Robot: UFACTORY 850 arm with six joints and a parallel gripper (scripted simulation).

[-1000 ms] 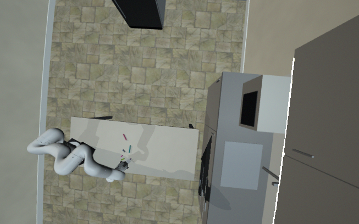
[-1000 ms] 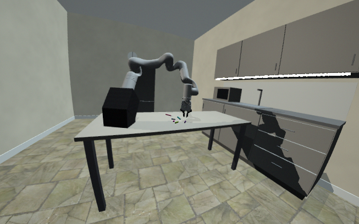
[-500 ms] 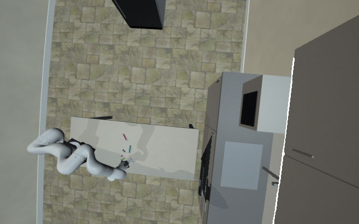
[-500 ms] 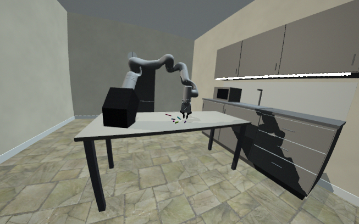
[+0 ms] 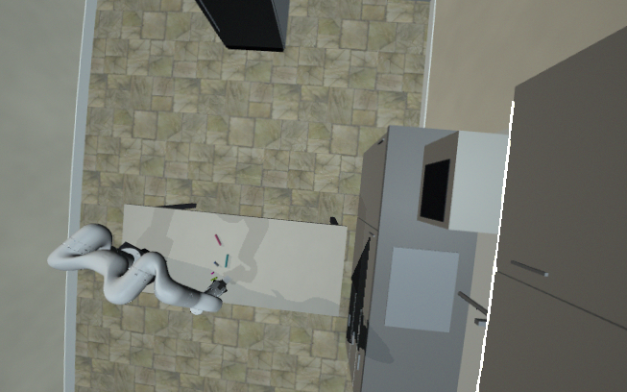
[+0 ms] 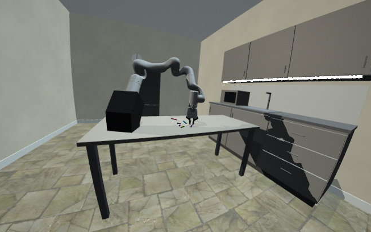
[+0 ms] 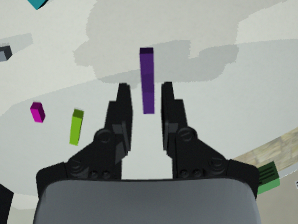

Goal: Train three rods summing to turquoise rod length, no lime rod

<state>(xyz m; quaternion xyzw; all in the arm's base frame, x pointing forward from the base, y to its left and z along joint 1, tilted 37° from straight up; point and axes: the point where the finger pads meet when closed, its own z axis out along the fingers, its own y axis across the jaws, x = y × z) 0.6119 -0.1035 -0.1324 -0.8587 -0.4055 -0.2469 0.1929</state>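
My gripper is now 40 mm above the purple rod. Also, from my hand: lime rod: 100 mm behind, 40 mm below; grey rod: 80 mm behind, 110 mm to the left, 40 mm below; magenta rod: 110 mm behind, 40 mm to the left, 40 mm below.
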